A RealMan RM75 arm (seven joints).
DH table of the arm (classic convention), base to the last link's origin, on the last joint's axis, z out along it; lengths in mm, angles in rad. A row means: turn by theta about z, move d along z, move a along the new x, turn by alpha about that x. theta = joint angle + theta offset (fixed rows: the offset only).
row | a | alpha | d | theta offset
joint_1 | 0 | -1.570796 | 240.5 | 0
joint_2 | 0 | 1.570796 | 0 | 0
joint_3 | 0 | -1.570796 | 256 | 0
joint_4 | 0 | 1.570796 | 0 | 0
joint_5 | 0 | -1.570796 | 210 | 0
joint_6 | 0 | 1.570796 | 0 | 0
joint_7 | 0 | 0 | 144 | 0
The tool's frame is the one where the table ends.
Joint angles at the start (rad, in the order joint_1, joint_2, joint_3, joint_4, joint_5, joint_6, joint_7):
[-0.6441, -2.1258, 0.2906, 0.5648, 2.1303, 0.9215, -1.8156]
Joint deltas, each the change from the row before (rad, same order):
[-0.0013, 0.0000, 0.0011, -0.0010, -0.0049, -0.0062, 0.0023]
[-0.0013, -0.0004, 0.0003, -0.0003, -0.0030, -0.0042, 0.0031]
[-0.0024, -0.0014, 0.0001, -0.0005, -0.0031, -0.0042, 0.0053]
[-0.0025, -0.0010, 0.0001, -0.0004, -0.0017, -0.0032, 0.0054]
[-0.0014, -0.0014, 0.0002, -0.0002, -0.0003, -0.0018, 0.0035]
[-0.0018, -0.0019, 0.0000, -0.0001, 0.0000, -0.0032, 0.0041]
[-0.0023, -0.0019, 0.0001, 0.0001, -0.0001, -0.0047, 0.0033]
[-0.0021, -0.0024, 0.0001, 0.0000, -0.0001, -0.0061, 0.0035]
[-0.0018, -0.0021, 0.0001, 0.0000, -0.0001, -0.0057, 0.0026]
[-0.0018, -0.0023, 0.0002, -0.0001, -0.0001, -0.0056, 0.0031]
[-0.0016, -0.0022, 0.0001, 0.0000, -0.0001, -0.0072, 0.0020]
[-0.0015, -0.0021, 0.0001, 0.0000, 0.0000, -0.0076, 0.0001]
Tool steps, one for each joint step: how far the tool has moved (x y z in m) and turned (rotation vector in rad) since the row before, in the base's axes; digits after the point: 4 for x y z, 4 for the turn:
[0.0001, 0.0009, 0.0004, 0.0051, 0.0014, 0.0014]
[0.0003, 0.0007, 0.0002, 0.0035, 0.0021, -0.0002]
[0.0009, 0.0009, -0.0003, 0.0029, 0.0028, -0.0024]
[0.0009, 0.0009, -0.0003, 0.0017, 0.0038, -0.0033]
[0.0006, 0.0003, -0.0006, -0.0001, 0.0024, -0.0022]
[0.0007, 0.0004, -0.0008, 0.0003, 0.0034, -0.0019]
[0.0007, 0.0007, -0.0006, 0.0012, 0.0036, -0.0010]
[0.0005, 0.0006, -0.0008, 0.0015, 0.0040, 0.0001]
[0.0004, 0.0005, -0.0007, 0.0015, 0.0033, 0.0007]
[0.0005, 0.0005, -0.0008, 0.0012, 0.0035, 0.0003]
[0.0002, 0.0005, -0.0007, 0.0022, 0.0035, 0.0023]
[0.0000, 0.0005, -0.0006, 0.0025, 0.0023, 0.0037]

